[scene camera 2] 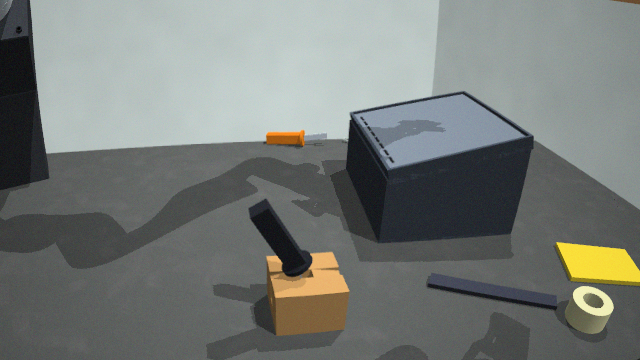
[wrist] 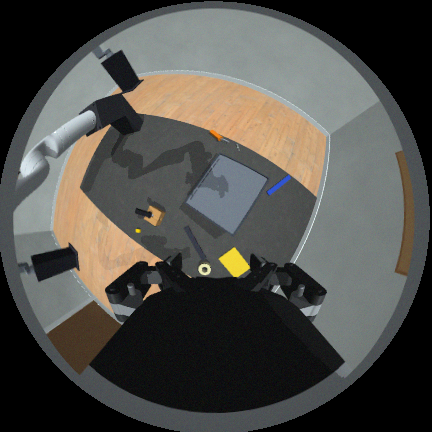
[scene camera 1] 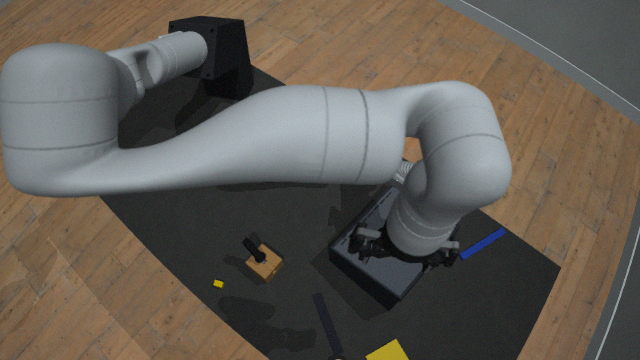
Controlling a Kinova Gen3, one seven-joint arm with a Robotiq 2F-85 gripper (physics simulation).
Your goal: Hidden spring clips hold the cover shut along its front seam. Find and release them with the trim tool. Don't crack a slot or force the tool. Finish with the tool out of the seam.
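Seen in the pictures: gripper, fingertip midpoint: (wrist: 215, 261) (scene camera 1: 395, 262); arm's base at its link origin: (wrist: 89, 119) (scene camera 1: 190, 50).
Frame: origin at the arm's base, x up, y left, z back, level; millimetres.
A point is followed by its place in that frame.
The dark box (scene camera 1: 362, 282) @(y -236, x -250, z -558 mm) (scene camera 2: 450, 202) @(y -231, x -246, z -542 mm) has a grey-blue cover (scene camera 1: 395, 281) @(y -228, x -170, z -619 mm) (scene camera 2: 470, 125) @(y -171, x -176, z -613 mm) (wrist: 242, 195) @(y -137, x -173, z -636 mm) lying shut on top, with a row of short dark dashes along one edge. Any clips are hidden. A black-handled tool (scene camera 1: 253, 248) @(y -285, x -201, z -319 mm) (scene camera 2: 274, 234) @(y -292, x -205, z -311 mm) (wrist: 142, 212) @(y -284, x -205, z -321 mm), seemingly the trim tool, stands tilted in an orange-tan block (scene camera 1: 265, 271) @(y -309, x -251, z -355 mm) (scene camera 2: 310, 311) @(y -318, x -269, z -332 mm) (wrist: 157, 216) @(y -287, x -251, z -365 mm), apart from the box. My gripper (scene camera 1: 400, 262) @(y -270, x 50, z -591 mm) (wrist: 215, 261) @(y -270, x 50, z -591 mm) is open and empty. It overlaps the box in scene camera 1 and does not show in scene camera 2. Its shadow falls on the cover.
A dark strip (scene camera 1: 327, 322) @(y -346, x -291, z -527 mm) (scene camera 2: 492, 291) @(y -347, x -291, z -524 mm) (wrist: 195, 242) @(y -345, x -291, z -532 mm), yellow pad (scene camera 1: 389, 351) @(y -349, x -290, z -683 mm) (scene camera 2: 597, 264) @(y -384, x -290, z -699 mm) (wrist: 234, 262) @(y -380, x -290, z -708 mm) and tape roll (scene camera 2: 580, 317) @(y -441, x -280, z -571 mm) (wrist: 199, 270) @(y -448, x -271, z -580 mm) lie near the box. A blue bar (scene camera 1: 482, 243) @(y -9, x -290, z -800 mm) (wrist: 278, 185) @(y -15, x -290, z -800 mm), an orange-handled tool (scene camera 2: 285, 138) @(y 117, x -283, z -470 mm) (wrist: 215, 135) @(y 115, x -279, z -476 mm) and a small yellow piece (scene camera 1: 218, 284) @(y -384, x -283, z -265 mm) (wrist: 138, 230) @(y -381, x -285, z -270 mm) lie farther out.
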